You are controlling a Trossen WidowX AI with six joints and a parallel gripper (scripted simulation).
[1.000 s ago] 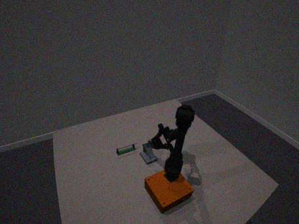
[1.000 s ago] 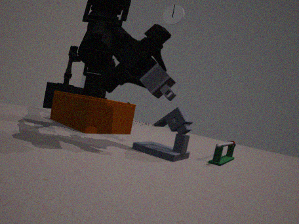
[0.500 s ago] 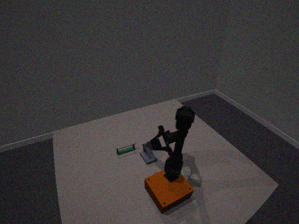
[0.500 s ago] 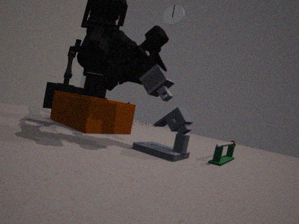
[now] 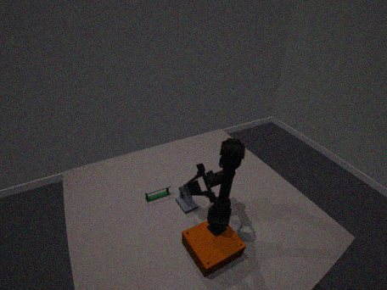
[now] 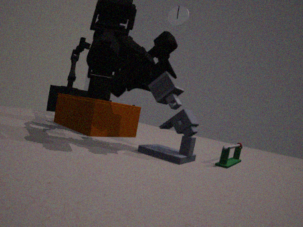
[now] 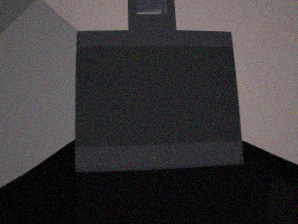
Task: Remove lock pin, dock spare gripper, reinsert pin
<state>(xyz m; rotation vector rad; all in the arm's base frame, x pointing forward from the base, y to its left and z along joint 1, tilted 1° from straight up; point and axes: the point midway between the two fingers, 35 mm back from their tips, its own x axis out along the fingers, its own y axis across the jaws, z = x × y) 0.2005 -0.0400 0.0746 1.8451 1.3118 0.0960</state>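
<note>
Now: gripper tip 180 mm short of the green cradle, 140 mm above it and 80 mm to the right of it. From my gripper tip the other things lie so: grey mount: 110 mm below, 60 mm ahead, 20 mm to the right; spare gripper: 20 mm to the right, 10 mm below, 10 mm ahead.
</note>
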